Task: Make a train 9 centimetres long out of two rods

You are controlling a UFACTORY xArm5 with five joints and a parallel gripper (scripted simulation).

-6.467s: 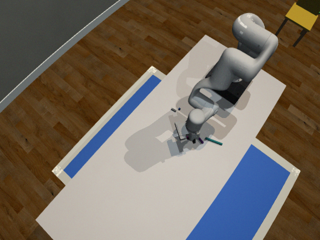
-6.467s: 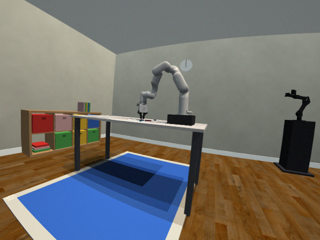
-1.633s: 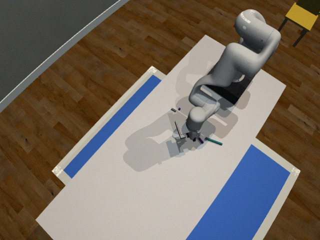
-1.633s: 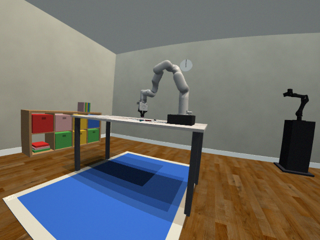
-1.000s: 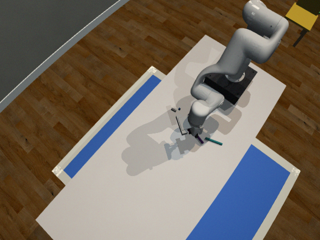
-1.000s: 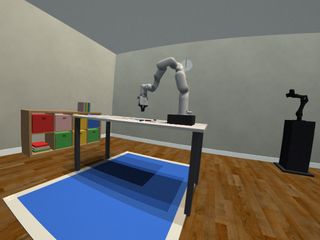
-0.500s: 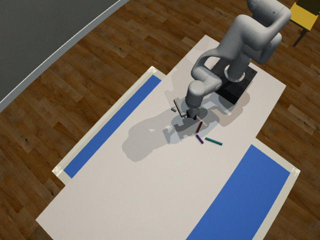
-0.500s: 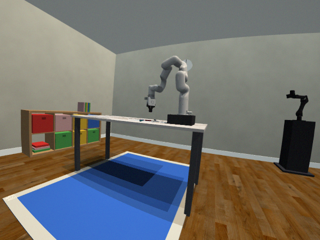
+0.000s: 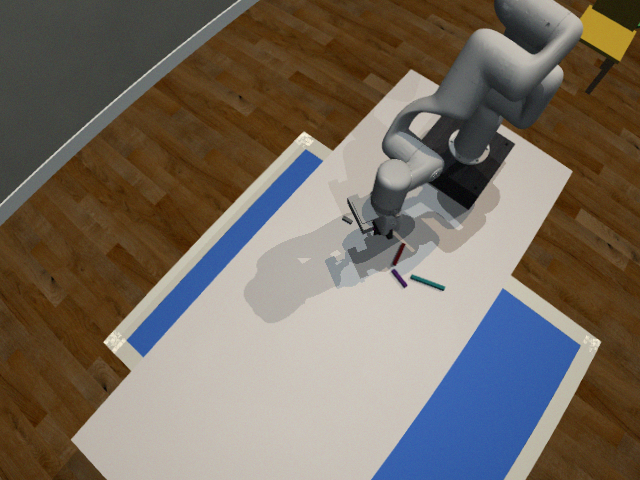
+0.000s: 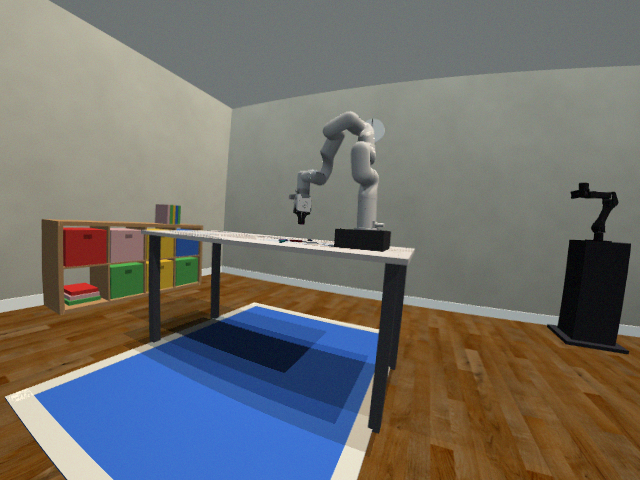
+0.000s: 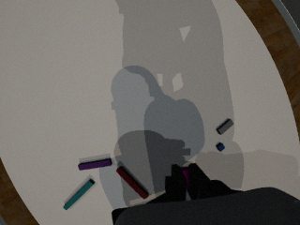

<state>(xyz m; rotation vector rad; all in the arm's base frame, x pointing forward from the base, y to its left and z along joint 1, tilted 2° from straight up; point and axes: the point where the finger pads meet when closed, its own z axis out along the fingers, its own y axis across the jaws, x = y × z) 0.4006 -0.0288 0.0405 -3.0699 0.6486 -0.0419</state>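
My gripper is now 11 cm above the red rod, 8 cm to the right of it and 2 cm past it. Round my hand: blue rod: 11 cm below, 8 cm to the right, 3 cm behind; then grey rod: 11 cm below, 10 cm to the right; then magenta rod: 2 cm below.
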